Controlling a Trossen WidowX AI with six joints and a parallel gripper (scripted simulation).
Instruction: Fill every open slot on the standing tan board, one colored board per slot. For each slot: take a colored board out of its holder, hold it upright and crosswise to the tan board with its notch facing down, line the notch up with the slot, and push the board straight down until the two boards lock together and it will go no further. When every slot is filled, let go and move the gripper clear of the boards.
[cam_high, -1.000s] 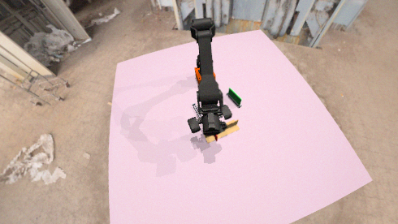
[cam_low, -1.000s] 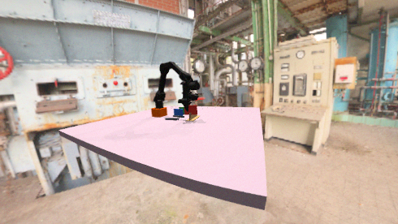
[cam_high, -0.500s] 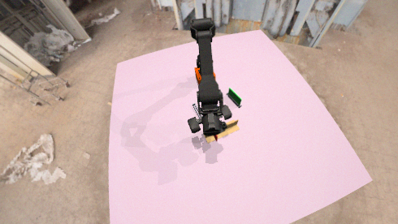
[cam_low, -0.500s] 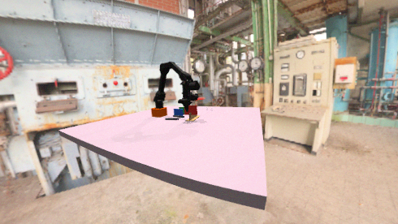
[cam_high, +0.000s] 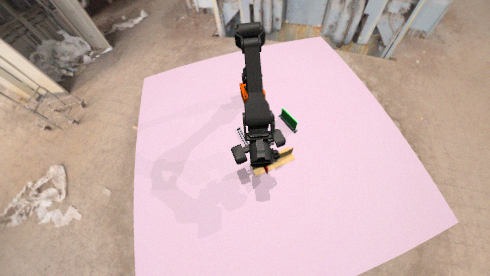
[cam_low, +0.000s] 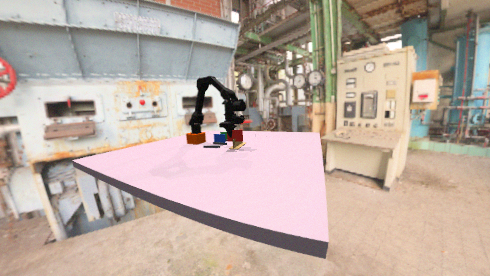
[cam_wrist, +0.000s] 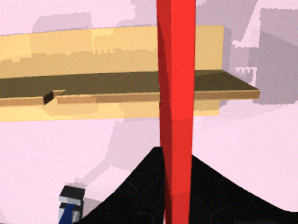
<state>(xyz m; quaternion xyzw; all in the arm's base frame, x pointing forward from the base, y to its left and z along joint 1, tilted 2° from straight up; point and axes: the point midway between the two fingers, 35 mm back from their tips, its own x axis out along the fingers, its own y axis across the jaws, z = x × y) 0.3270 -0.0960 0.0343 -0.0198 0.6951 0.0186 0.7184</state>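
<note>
The red board lies 3 cm ahead of my gripper tip. The rest, counted from my gripper tip: blue board: 12 cm behind, 8 cm to the left, 4 cm below; tan board: 2 cm ahead, 5 cm to the left, 3 cm below; green board: 12 cm behind, 19 cm to the left, 4 cm below.
</note>
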